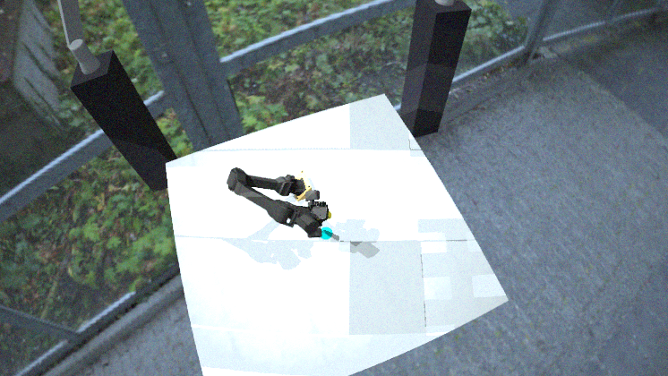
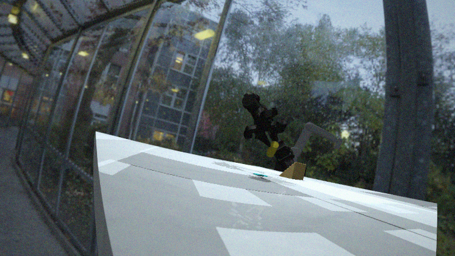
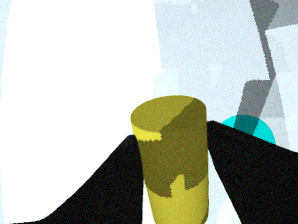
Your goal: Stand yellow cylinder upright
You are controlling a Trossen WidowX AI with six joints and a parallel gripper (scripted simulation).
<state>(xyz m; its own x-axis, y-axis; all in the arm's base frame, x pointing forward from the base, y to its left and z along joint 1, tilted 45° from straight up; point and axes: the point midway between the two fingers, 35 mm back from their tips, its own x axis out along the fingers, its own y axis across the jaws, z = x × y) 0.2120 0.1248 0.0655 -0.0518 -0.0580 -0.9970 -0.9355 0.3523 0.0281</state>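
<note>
Right now the cyan circle is 20 mm ahead of my gripper tip, 20 mm to the right of it and 120 mm below it. Also, from my gripper tip: yellow tall cylinder: 10 mm behind, 10 mm to the right, 10 mm below.
</note>
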